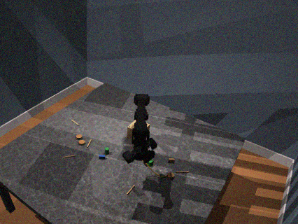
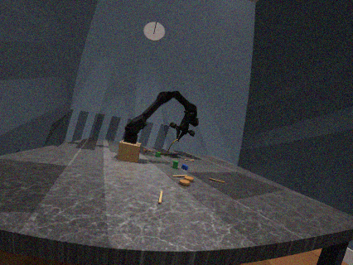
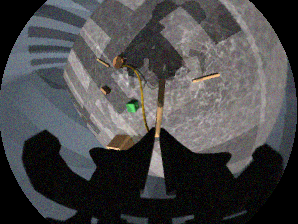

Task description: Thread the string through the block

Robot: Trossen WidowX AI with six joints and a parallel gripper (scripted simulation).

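My gripper tip is now 1 cm to the right of the thin wooden stick. From my gripper tip the other things lie so: round wooden button 15 cm to the left, 13 cm below, 12 cm behind; then green block 12 cm below, 12 cm behind, 1 cm to the right; then small wooden piece 23 cm behind, 13 cm below, 8 cm to the left.
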